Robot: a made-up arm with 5 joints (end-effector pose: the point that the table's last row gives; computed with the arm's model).
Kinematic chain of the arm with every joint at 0, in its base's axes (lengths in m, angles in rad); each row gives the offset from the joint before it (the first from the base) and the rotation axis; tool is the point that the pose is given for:
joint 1: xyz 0 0 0.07 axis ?
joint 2: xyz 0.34 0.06 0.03 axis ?
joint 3: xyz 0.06 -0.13 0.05 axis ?
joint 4: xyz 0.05 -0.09 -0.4 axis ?
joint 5: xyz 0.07 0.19 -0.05 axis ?
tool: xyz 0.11 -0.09 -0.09
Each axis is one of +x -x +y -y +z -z.
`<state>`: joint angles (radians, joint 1 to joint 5).
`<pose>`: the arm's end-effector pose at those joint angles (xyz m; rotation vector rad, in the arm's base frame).
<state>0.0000 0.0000 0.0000 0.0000 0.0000</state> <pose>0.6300 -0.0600 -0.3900 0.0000 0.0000 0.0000</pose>
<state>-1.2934 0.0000 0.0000 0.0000 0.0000</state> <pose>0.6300 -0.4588 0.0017 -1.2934 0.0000 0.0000</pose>
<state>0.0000 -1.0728 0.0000 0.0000 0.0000</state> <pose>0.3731 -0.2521 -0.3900 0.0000 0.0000 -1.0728</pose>
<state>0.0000 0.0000 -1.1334 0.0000 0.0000</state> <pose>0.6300 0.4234 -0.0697 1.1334 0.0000 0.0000</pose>
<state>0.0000 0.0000 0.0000 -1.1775 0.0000</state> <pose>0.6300 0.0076 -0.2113 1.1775 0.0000 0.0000</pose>
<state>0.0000 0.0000 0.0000 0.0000 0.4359</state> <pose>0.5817 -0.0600 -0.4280 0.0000 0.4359 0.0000</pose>
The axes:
joint 1: +x
joint 2: +z
joint 3: -x
joint 4: -x
joint 5: +y

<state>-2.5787 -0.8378 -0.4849 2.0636 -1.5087</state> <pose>0.5476 -0.1161 0.4889 2.0360 -0.3996 -0.7061</pose>
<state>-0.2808 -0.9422 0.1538 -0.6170 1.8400</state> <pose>0.2711 -0.1704 -0.2711 0.8694 1.3666 -0.4320</pose>
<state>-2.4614 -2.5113 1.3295 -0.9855 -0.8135</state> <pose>-0.1884 -0.1812 -0.0870 1.2465 2.0956 0.8229</pose>
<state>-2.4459 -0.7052 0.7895 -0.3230 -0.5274</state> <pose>0.3113 0.2006 0.5598 -2.9303 -0.9463 0.1852</pose>
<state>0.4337 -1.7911 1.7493 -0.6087 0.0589</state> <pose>-0.3066 -0.1156 0.1131 -0.4696 1.3378 -1.3077</pose>
